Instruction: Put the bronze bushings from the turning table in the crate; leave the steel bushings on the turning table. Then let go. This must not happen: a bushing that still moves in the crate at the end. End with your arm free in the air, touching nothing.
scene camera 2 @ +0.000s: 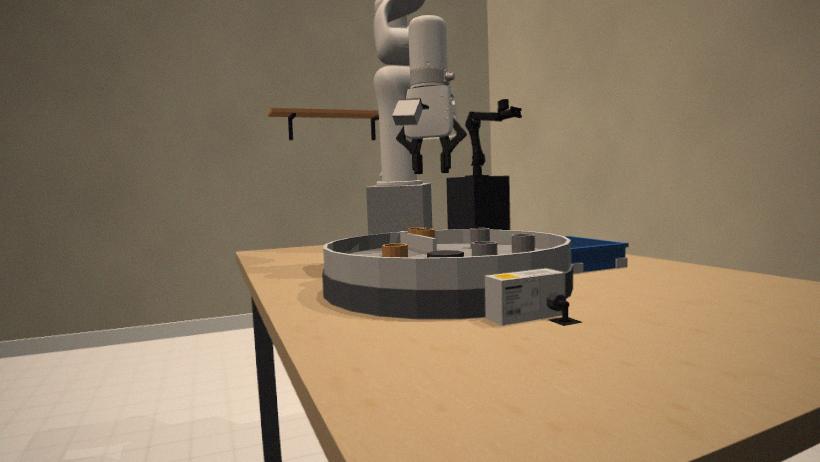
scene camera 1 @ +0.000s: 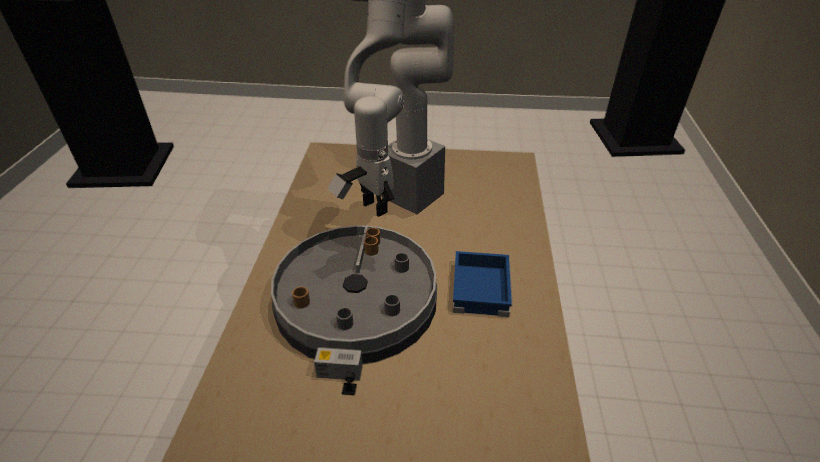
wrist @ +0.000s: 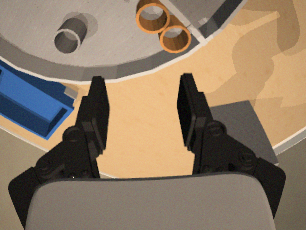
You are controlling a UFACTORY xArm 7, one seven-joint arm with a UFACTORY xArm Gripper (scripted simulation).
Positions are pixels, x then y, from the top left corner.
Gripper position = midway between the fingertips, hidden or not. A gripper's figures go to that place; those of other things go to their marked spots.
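The gripper (scene camera 2: 431, 173) is 99 cm from the lens, while a blue crate (scene camera 2: 587, 254) stands 102 cm from the lens.
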